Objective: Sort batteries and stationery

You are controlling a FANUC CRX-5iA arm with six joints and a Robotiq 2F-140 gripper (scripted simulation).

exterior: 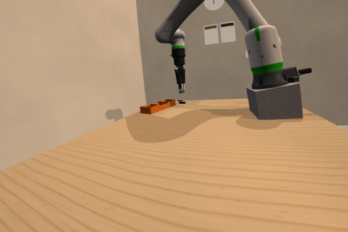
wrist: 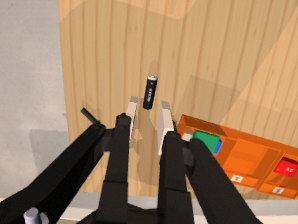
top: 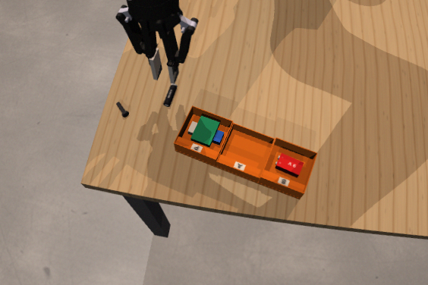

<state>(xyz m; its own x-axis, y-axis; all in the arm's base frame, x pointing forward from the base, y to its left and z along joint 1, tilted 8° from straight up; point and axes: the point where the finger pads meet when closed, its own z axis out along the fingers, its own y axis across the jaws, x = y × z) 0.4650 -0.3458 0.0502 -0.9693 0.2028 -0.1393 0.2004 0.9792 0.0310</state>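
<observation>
Now: hand 10 cm above the black cylindrical battery. From my hand the other things lie so: white-and-blue eraser 10 cm below, 8 cm ahead, 7 cm to the left; then green pad 9 cm ahead, 8 cm to the left, 8 cm below; then black bolt 10 cm below, 9 cm to the right, 4 cm ahead.
</observation>
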